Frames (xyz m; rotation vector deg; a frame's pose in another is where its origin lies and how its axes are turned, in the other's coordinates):
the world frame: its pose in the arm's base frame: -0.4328 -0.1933 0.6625 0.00 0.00 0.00
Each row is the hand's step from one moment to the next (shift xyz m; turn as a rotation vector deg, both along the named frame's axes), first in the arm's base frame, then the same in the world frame.
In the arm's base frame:
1: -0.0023 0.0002 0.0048 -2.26 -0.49 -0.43
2: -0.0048 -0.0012 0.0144 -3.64 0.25 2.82
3: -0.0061 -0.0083 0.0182 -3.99 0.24 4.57
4: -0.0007 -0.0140 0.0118 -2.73 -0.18 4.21
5: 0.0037 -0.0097 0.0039 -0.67 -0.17 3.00
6: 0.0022 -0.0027 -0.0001 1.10 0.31 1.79
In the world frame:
1: -0.0023 0.0002 0.0048 -2.26 -0.49 -0.43
2: -0.0048 -0.0012 0.0144 -3.64 0.25 2.82
3: -0.0061 -0.0083 0.0182 -3.99 0.24 4.57
4: -0.0007 -0.0140 0.0118 -2.73 -0.18 4.21
5: 0.0037 -0.0097 0.0039 -0.67 -0.17 3.00
6: 0.0022 -0.0027 -0.0001 1.10 0.31 1.79

